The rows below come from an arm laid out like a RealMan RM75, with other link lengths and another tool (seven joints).
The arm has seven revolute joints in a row. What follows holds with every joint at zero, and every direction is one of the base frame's.
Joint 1 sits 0.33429 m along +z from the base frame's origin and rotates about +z.
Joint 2 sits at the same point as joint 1 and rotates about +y.
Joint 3 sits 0.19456 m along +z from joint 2 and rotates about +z.
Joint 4 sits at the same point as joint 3 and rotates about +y.
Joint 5 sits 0.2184 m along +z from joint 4 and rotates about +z.
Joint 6 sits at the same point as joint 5 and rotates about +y.
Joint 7 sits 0.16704 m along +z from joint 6 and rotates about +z.
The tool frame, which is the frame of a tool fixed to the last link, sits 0.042 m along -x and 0.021 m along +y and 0.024 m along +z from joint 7; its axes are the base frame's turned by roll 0, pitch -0.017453 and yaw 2.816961 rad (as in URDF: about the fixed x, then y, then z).
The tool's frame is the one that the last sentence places.
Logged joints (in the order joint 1, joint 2, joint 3, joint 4, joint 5, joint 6, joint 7), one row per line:
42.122, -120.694, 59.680, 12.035, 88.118, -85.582, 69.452
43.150, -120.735, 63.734, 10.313, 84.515, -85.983, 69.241
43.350, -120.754, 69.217, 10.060, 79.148, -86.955, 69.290
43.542, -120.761, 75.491, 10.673, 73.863, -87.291, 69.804
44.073, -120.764, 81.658, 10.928, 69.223, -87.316, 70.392
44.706, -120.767, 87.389, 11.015, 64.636, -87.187, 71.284
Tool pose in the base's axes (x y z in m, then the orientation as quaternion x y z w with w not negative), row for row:
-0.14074, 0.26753, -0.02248, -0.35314, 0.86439, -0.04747, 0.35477
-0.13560, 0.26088, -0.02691, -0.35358, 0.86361, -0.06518, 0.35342
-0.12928, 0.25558, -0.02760, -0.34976, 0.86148, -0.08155, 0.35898
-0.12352, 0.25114, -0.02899, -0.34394, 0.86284, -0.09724, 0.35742
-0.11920, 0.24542, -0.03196, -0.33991, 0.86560, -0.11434, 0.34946
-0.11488, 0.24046, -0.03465, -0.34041, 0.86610, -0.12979, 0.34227
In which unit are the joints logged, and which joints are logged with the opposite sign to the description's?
The joints are logged in degrees. Opposite sign: joint 1, joint 6, joint 7.
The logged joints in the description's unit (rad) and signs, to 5 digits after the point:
-0.73517, -2.10651, 1.04161, 0.21005, 1.53795, 1.49369, -1.21217
-0.75311, -2.10722, 1.11237, 0.18000, 1.47507, 1.50069, -1.20848
-0.75660, -2.10755, 1.20806, 0.17558, 1.38139, 1.51765, -1.20934
-0.75995, -2.10768, 1.31757, 0.18628, 1.28915, 1.52352, -1.21831
-0.76922, -2.10773, 1.42520, 0.19073, 1.20817, 1.52395, -1.22857
-0.78027, -2.10778, 1.52523, 0.19225, 1.12811, 1.52170, -1.24414

